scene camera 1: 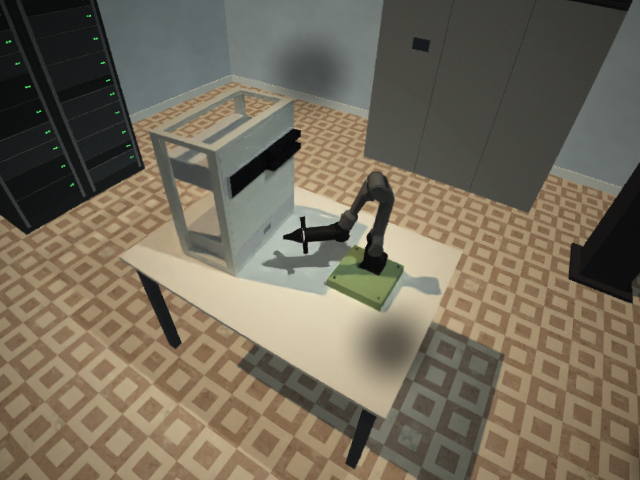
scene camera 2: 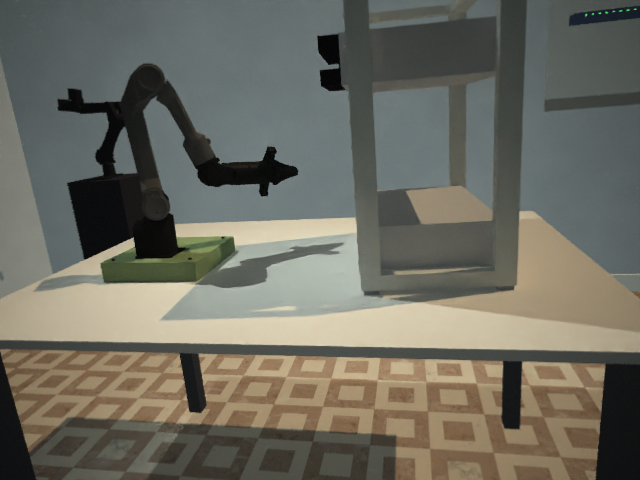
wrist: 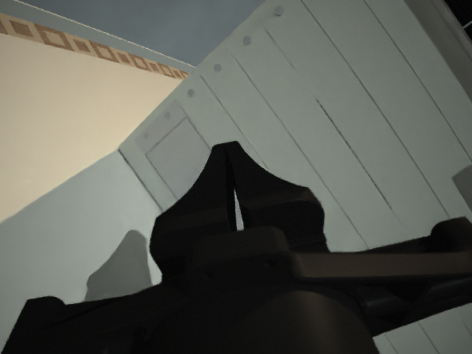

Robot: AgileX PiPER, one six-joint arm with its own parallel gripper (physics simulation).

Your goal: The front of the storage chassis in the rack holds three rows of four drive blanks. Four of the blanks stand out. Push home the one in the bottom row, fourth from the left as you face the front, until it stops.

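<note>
The black front of the storage chassis (scene camera 1: 247,178) sits high in the pale rack (scene camera 1: 258,206) (scene camera 2: 364,180) (wrist: 300,100). In scene camera 1, dark blanks stand out towards the far end, the right end as one faces the front. A lower blank (scene camera 1: 294,150) there sticks out; its exact row is hard to tell. In scene camera 2 an upper black block (scene camera 2: 328,49) and a lower one (scene camera 2: 331,80) project from the front. My gripper (scene camera 1: 285,237) (scene camera 2: 295,171) (wrist: 228,158) is shut and empty, level, in front of the rack and well below the chassis. The individual blank faces are hidden.
The arm stands on a green base plate (scene camera 1: 356,284) (scene camera 2: 149,271) on the table (scene camera 1: 289,320) (scene camera 2: 289,333). A pale box (scene camera 2: 434,242) sits low in the rack. Another dark arm (scene camera 2: 111,129) stands on a black pedestal behind. Tall grey cabinets (scene camera 1: 449,93) stand at the back.
</note>
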